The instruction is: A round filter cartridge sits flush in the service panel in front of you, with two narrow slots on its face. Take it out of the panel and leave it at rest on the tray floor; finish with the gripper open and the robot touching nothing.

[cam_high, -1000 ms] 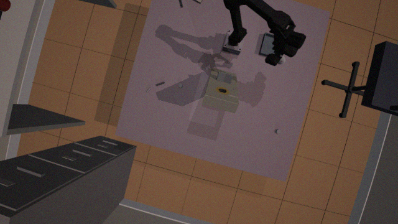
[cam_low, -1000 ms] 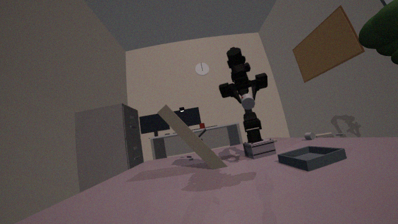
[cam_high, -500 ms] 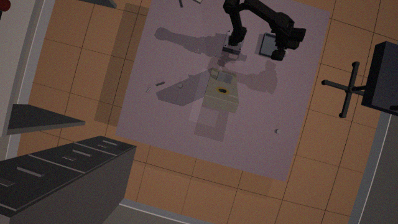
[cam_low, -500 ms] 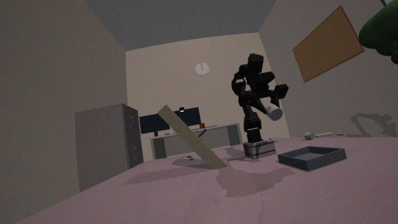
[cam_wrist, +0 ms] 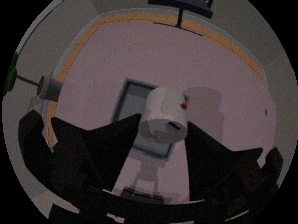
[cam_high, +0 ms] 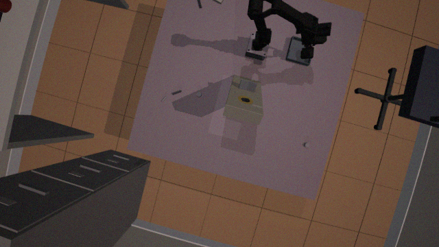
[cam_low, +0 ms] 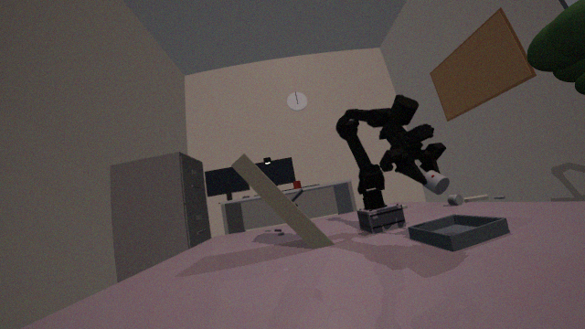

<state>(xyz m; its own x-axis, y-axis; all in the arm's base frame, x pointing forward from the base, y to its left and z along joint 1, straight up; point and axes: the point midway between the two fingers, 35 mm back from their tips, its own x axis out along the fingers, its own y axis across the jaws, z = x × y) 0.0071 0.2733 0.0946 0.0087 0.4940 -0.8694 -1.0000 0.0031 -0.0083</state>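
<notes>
My gripper tip is now 3 cm past the grey tray and 13 cm above it. Also, from my gripper tip: service panel (33 cm ahead, 34 cm to the right, 3 cm above); then round filter cartridge (right at my gripper tip).
</notes>
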